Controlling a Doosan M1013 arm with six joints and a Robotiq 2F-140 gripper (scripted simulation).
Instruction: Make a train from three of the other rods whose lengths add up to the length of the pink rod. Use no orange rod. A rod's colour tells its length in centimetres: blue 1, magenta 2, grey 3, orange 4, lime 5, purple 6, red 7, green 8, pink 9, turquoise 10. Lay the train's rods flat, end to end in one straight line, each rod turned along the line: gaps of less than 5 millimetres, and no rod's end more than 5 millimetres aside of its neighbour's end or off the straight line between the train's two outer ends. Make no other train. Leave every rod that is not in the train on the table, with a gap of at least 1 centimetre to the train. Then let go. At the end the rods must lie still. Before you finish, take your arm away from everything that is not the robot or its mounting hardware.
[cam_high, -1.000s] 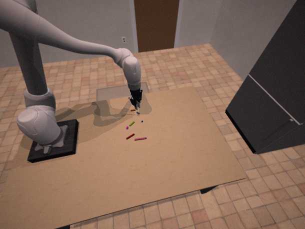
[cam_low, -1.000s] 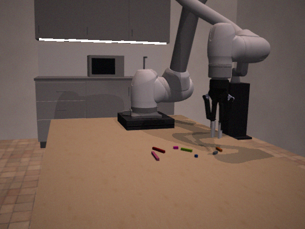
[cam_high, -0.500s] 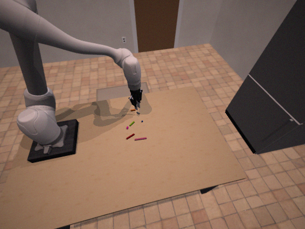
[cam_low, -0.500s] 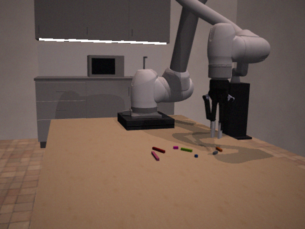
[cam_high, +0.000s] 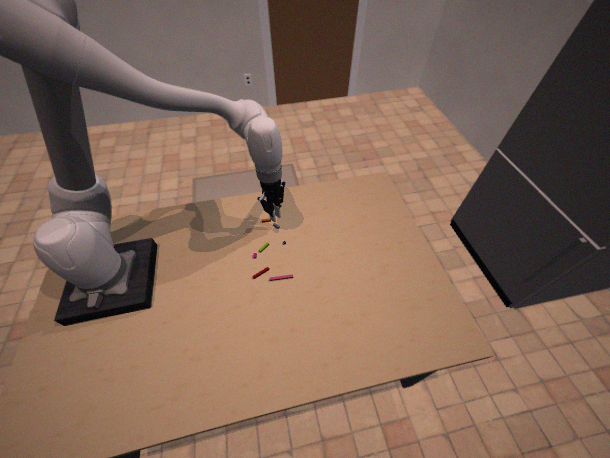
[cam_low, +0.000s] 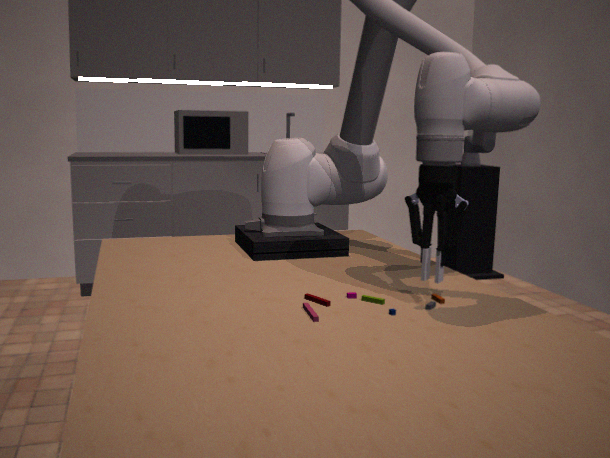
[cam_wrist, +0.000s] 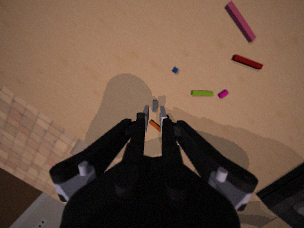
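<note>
The grey rod is 90 mm below my hand. Also, from my hand: blue rod (90 mm to the right, 90 mm below, 20 mm ahead); then lime rod (100 mm to the right, 90 mm below, 60 mm behind); then orange rod (90 mm below, 40 mm to the left, 40 mm behind).
</note>
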